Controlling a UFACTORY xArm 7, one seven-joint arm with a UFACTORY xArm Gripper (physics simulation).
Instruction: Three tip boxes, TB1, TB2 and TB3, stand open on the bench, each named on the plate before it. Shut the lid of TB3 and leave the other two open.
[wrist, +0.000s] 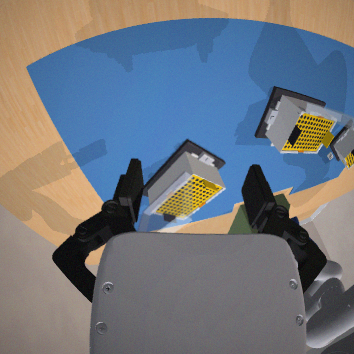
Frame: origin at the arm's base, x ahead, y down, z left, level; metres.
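Where they show: gripper, fingertip midpoint: (194, 174).
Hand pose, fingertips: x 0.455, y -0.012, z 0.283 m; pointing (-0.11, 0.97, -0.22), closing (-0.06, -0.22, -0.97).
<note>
Things, the pixels of their top centre, and the offset from my fingertips. "pt": a spot on its surface instead. Level surfaces: height alone.
- second tip box, top centre: (315, 140) dx -0.050, dy +0.072, dz -0.246 m
- third tip box, surface spot: (345, 145) pt dx -0.118, dy +0.109, dz -0.479 m
- small name plate, surface spot: (330, 156) pt dx -0.199, dy +0.145, dz -0.506 m
- blue mat, surface height: dy +0.147 m
- wooden bench, surface height: dy +0.150 m
A tip box (185, 196) with a grey body and yellow rack stands on a dark base, seen between the fingers and beyond them. Its clear lid (148, 216) stands open at the lower left. A second tip box (312, 132) stands at the right, its clear lid (322, 111) open along its upper right side. A third tip box (345, 145) is cut off by the right edge, so its lid cannot be judged. A small name plate (330, 156) lies near it; no name is readable. My gripper (194, 174) is open and empty, above the bench and apart from the boxes.
The boxes stand on a blue mat (150, 95) over the wooden bench (30, 110). A green block (241, 221) is partly behind the right finger. Grey curved parts (332, 312) show at the lower right. Shadows fall across the mat.
</note>
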